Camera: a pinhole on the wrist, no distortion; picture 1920 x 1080 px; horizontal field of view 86.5 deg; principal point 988.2 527.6 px. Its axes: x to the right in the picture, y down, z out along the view. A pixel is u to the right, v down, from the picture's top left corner.
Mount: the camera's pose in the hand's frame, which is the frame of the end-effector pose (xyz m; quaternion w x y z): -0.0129 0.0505 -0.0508 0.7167 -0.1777 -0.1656 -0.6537
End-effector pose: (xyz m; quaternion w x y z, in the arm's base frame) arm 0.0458 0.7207 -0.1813 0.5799 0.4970 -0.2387 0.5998
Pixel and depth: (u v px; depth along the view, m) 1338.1 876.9 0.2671
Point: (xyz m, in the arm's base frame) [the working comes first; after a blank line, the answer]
In the camera's frame: 0.0916 0.0914 0.2671

0.0351 0.5441 0.0109
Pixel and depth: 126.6 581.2 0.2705
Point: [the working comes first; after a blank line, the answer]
In the camera's frame: -0.2284 0.0142 0.2705

-0.2863 0.5611 -0.0580
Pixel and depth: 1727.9 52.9 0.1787
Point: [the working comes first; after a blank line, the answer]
In the camera's frame: 0.1295 -0.0831 0.1787

0.0730 0.5314 -0.1843
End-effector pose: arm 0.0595 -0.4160 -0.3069 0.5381 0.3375 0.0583 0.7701
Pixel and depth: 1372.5 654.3 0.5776
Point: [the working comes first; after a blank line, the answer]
In the camera's frame: 0.2175 0.0717 0.5776

0.2615 -0.5602 0.2170
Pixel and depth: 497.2 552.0 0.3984
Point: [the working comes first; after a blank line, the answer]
In the camera's frame: -0.1917 0.0095 0.3984

-0.1353 -0.6619 0.0281
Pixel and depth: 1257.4 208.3 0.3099
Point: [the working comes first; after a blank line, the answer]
In the camera's frame: 0.0817 -0.0970 0.3099

0.1415 -0.6267 -0.0988
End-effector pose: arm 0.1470 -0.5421 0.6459 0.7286 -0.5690 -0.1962 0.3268
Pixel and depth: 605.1 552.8 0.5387
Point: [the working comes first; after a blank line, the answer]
In the camera's frame: -0.2022 0.0133 0.5387

-0.2062 -0.2590 0.2758
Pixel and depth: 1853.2 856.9 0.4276
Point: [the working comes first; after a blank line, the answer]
In the camera's frame: 0.3624 0.1380 0.4276

-0.0523 -0.0968 0.8205
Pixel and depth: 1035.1 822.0 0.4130
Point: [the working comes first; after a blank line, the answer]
In the camera's frame: 0.0190 0.1191 0.4130

-0.0476 -0.2125 0.4963
